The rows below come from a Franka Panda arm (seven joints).
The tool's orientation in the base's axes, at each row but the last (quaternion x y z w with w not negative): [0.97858, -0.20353, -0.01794, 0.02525]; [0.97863, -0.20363, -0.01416, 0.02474]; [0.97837, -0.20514, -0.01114, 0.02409]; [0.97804, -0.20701, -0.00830, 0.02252]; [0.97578, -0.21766, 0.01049, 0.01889]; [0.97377, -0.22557, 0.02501, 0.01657]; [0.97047, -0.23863, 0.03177, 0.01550]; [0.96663, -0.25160, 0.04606, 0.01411]
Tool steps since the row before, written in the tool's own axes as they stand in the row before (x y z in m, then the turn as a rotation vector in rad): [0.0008, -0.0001, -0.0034, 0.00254, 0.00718, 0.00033]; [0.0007, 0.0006, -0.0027, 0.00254, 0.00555, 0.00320]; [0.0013, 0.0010, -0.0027, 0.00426, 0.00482, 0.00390]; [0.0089, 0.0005, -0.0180, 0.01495, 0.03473, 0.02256]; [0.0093, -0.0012, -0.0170, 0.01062, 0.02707, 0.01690]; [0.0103, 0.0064, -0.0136, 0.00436, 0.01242, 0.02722]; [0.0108, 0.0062, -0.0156, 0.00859, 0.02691, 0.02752]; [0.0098, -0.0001, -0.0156, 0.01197, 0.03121, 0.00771]
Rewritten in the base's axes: [0.0009, -0.0001, 0.0034, -0.00054, -0.00760, 0.00001]; [0.0005, -0.0007, 0.0027, 0.00000, -0.00623, -0.00294]; [0.0009, -0.0013, 0.0027, 0.00184, -0.00629, -0.00370]; [0.0084, -0.0033, 0.0179, -0.00096, -0.03869, -0.02099]; [0.0087, -0.0022, 0.0172, -0.00169, -0.02969, -0.01571]; [0.0059, -0.0097, 0.0143, -0.00043, -0.01425, -0.02667]; [0.0058, -0.0098, 0.0164, -0.00340, -0.02905, -0.02646]; [0.0073, -0.0039, 0.0165, -0.00419, -0.03344, -0.00640]
